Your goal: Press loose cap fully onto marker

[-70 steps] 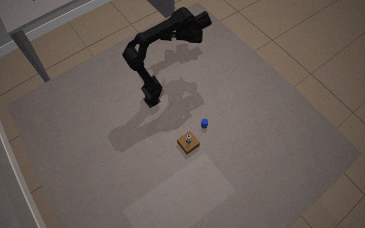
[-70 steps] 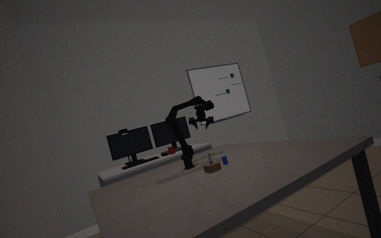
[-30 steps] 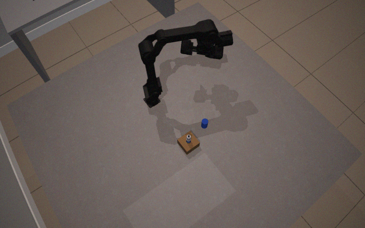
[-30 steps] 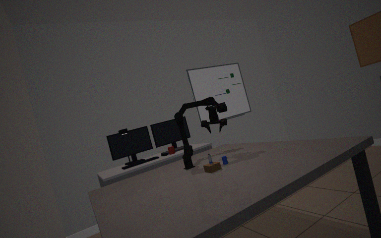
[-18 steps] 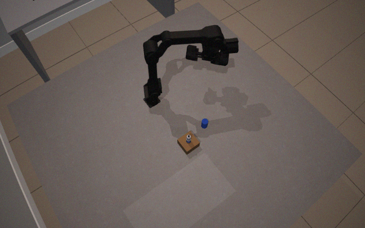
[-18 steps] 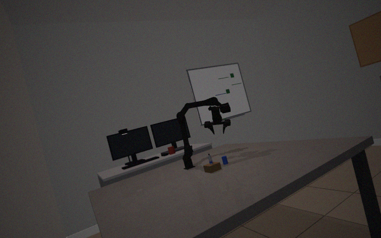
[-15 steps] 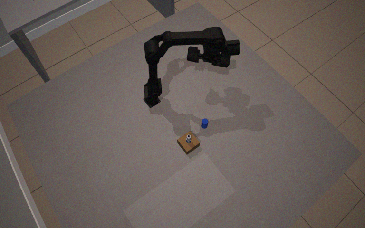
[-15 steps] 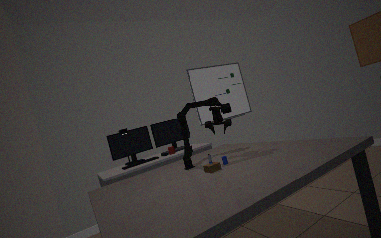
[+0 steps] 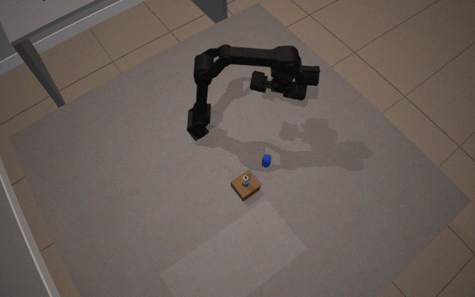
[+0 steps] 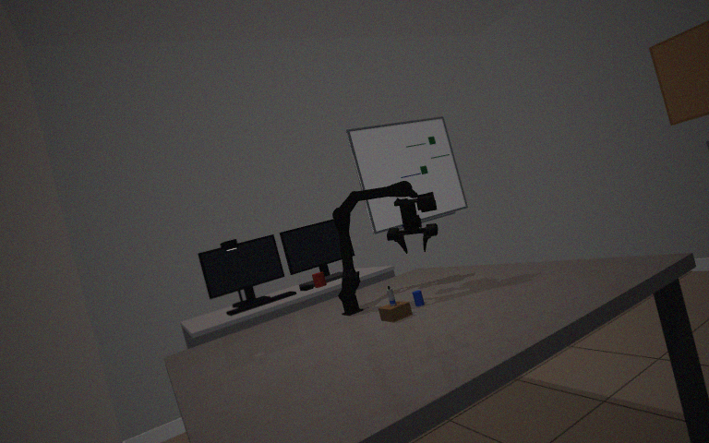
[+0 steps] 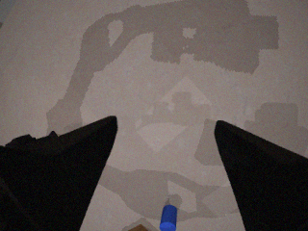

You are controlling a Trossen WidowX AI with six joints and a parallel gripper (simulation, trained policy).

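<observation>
Right now my gripper tip is 150 mm short of the blue cap, 140 mm to the left of it and 130 mm above it. The rest, counted from my gripper tip: brown holder block (260 mm to the right, 180 mm ahead, 130 mm below); then marker (260 mm to the right, 180 mm ahead, 80 mm below).
</observation>
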